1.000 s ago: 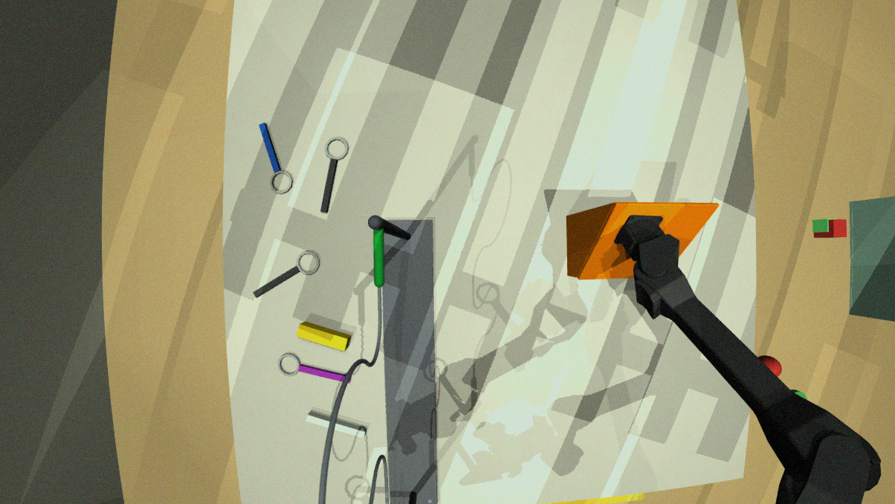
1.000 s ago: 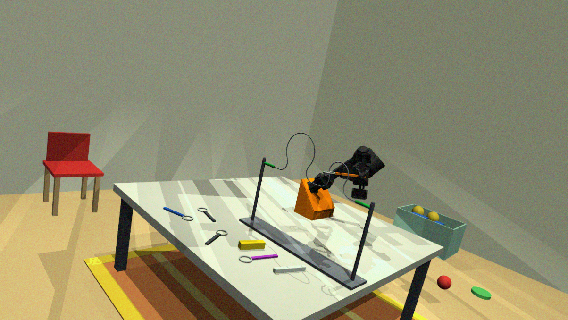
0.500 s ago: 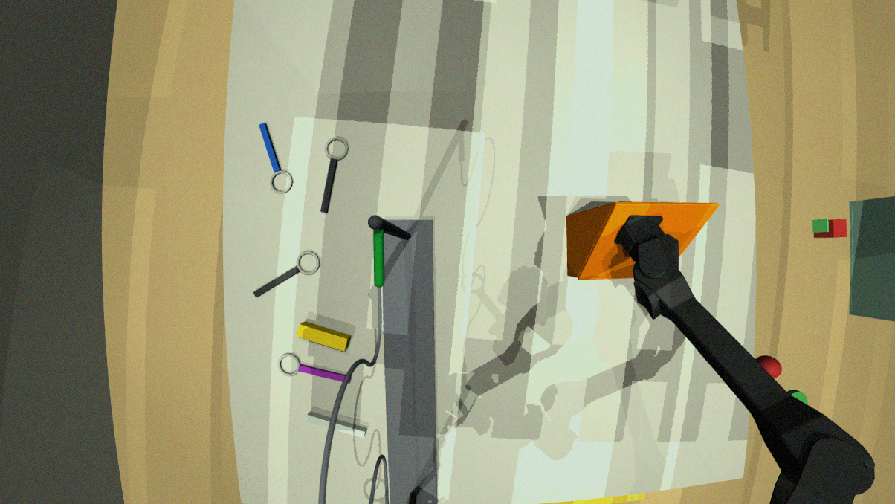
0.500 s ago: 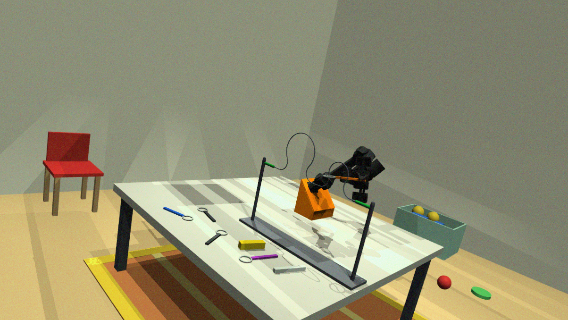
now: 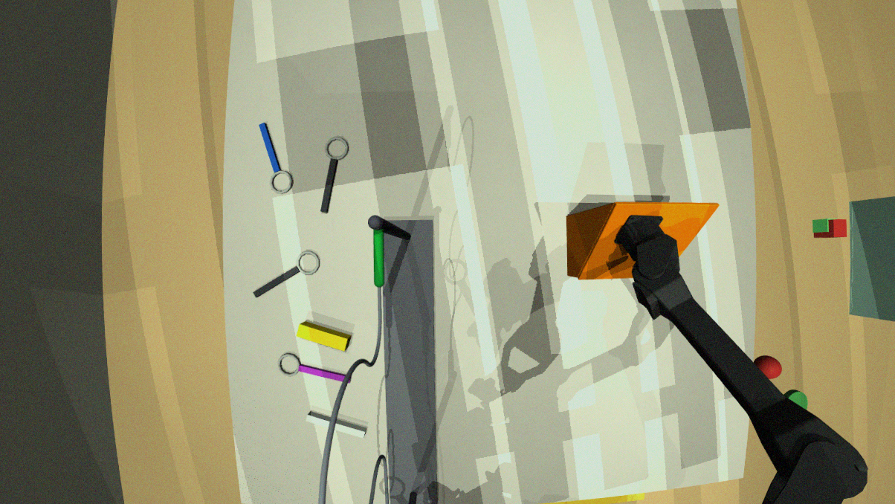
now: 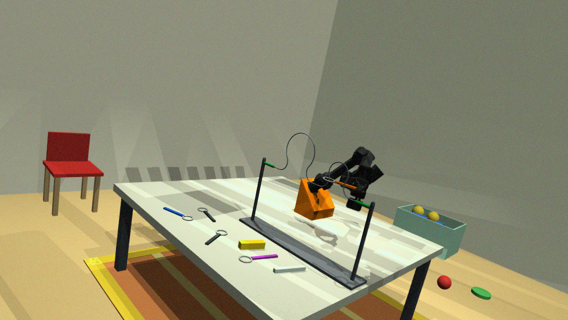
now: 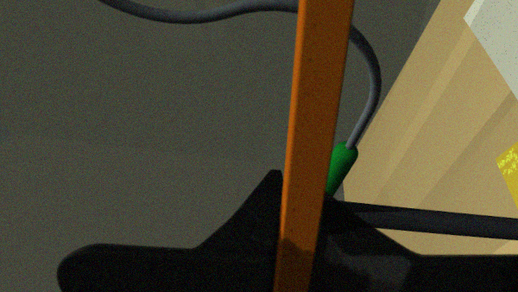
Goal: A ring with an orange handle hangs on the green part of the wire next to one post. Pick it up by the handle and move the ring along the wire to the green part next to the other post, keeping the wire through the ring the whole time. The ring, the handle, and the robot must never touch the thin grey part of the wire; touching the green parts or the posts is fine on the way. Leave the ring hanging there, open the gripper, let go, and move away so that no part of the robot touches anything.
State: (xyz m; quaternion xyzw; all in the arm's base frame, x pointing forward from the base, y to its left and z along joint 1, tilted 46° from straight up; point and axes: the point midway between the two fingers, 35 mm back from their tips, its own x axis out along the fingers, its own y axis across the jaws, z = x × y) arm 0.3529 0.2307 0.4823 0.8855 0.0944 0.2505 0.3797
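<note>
My gripper tip is now 1 cm short of the ring with orange handle and 9 cm to the left of it. Also, from my gripper tip: ring with black handle: 21 cm ahead, 66 cm to the right, 33 cm below; ring with purple handle: 27 cm ahead, 21 cm to the right, 33 cm below; yellow block: 22 cm ahead, 29 cm to the right, 32 cm below.
</note>
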